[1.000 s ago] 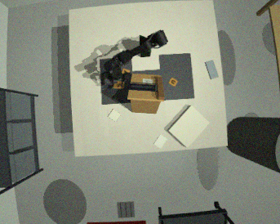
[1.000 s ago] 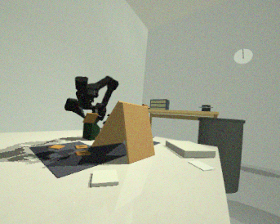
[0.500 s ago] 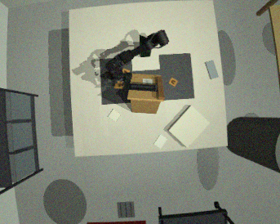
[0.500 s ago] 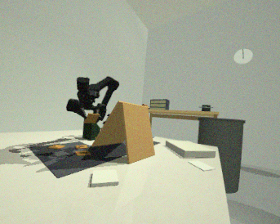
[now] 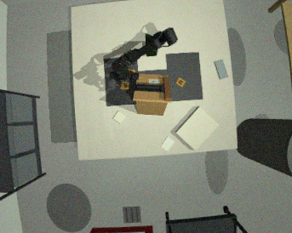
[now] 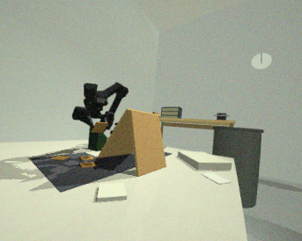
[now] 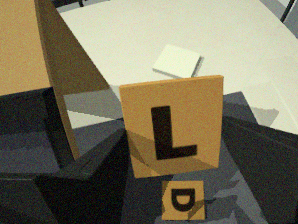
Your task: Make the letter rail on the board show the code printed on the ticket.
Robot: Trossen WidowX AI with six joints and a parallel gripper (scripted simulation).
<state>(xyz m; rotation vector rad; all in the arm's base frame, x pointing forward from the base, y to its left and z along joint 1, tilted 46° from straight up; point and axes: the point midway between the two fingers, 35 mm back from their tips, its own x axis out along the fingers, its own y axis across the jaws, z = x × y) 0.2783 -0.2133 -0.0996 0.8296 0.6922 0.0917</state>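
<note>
Right now my gripper tip is 20 mm past the white ticket, 210 mm to the right of it and 80 mm above it. The rest, counted from my gripper tip: dark mat (100 mm behind, 210 mm to the left, 180 mm below); white card (200 mm ahead, 90 mm to the right, 170 mm below); white box (370 mm ahead, 500 mm to the left, 160 mm below).
</note>
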